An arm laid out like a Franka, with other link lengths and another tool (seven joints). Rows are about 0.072 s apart.
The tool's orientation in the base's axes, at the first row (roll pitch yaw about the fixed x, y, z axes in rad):
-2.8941 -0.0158 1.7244
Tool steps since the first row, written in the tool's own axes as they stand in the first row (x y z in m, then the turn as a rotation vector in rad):
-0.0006 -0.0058 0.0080 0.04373 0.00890 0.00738
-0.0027 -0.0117 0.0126 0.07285 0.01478 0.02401
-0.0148 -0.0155 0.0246 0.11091 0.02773 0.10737
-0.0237 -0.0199 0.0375 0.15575 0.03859 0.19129
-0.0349 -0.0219 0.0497 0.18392 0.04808 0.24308
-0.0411 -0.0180 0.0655 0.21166 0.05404 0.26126
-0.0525 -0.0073 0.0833 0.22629 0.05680 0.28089
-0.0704 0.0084 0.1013 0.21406 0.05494 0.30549
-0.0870 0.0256 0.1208 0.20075 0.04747 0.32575
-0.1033 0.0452 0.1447 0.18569 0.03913 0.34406
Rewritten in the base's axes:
-0.0074 -0.0017 -0.0063 0.00003 0.04440 -0.00864
-0.0139 -0.0047 -0.0094 -0.00286 0.07370 -0.02574
-0.0186 -0.0175 -0.0203 -0.01666 0.11141 -0.10913
-0.0246 -0.0273 -0.0319 -0.03363 0.15549 -0.19243
-0.0278 -0.0389 -0.0434 -0.04152 0.18362 -0.24451
-0.0270 -0.0448 -0.0597 -0.04450 0.21153 -0.26316
-0.0193 -0.0548 -0.0798 -0.04889 0.22596 -0.28263
-0.0059 -0.0705 -0.1014 -0.05481 0.21305 -0.30622
0.0083 -0.0848 -0.1247 -0.06488 0.19831 -0.32424
0.0237 -0.0984 -0.1530 -0.07504 0.18175 -0.34019

